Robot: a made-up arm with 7 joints.
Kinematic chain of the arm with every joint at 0, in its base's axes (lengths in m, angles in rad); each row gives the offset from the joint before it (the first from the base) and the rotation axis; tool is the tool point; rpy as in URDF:
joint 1: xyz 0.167 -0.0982 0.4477 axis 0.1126 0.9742 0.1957
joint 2: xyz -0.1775 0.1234 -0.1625 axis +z
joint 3: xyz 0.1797 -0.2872 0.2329 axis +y
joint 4: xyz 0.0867 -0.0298 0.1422 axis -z
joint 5: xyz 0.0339 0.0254 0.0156 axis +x
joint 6: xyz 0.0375 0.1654 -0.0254 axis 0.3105 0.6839 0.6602
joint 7: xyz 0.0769 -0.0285 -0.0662 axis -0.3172 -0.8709 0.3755
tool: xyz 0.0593 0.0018 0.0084 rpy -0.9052 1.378 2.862
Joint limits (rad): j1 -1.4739..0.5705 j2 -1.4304..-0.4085 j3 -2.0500..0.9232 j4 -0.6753..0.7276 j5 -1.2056..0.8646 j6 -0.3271..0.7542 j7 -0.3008..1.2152
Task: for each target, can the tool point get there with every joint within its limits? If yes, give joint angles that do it. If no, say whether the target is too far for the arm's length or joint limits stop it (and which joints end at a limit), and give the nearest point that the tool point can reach.
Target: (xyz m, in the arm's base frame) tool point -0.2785 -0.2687 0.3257
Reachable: yes | joints -1.2304 -1.3448 -0.7686 0.3192 -0.0849 0.5699 0.5391
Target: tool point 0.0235 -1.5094 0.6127
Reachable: no: too far | nearest point 0.0329 -0.6803 0.6093 | short by 0.829 m
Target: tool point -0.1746 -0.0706 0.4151
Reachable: yes | joints -1.1824 -0.5718 -1.6983 -0.4787 -0.6465 -0.2205 0.0439
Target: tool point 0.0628 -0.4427 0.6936
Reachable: yes | joints -0.0795 -1.1076 -0.0868 0.0437 0.5760 0.1015 -0.1264
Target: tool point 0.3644 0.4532 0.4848
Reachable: no: joint limits stop it (at a limit: joint 1, joint 2, joint 3, joint 5, joint 6) | nearest point 0.1360 0.1670 0.2523 | short by 0.434 m
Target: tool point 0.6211 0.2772 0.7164
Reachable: no: joint limits stop it (at a limit: joint 1, joint 2, joint 5, joint 6) | nearest point 0.4003 -0.0916 0.6785 | short by 0.432 m
